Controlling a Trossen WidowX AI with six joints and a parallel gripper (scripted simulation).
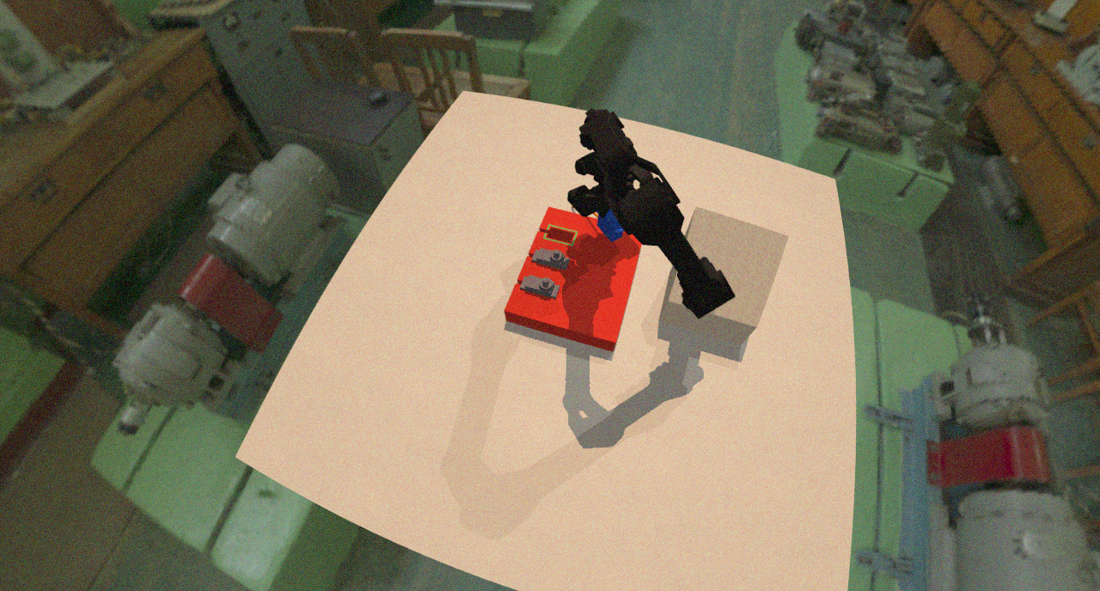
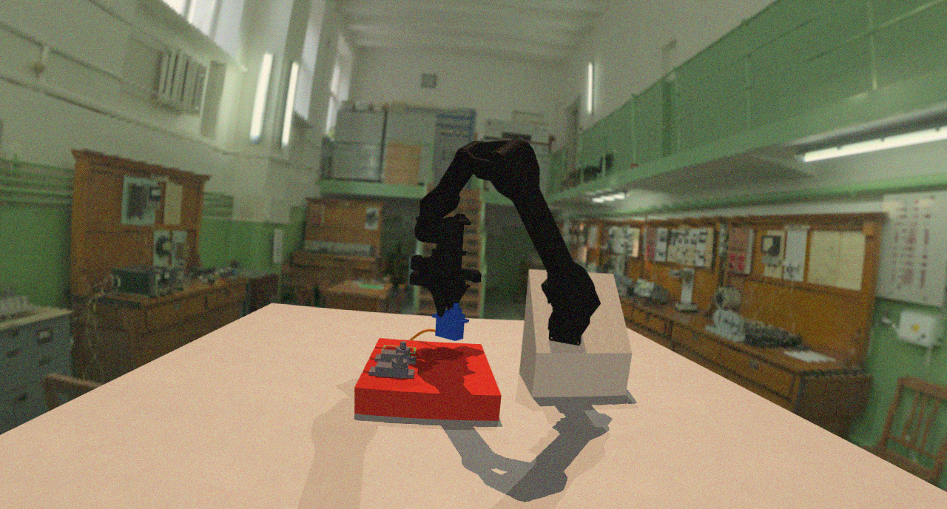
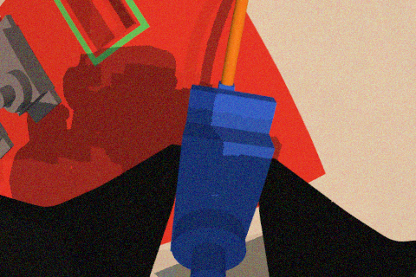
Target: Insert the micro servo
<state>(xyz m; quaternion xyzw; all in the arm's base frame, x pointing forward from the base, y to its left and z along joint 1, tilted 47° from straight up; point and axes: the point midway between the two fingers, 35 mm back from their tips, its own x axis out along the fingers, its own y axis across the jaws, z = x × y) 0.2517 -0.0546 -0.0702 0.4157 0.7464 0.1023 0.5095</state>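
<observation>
My gripper tip is 30 mm past the red deck, 110 mm to the right of it and 100 mm above it.
</observation>
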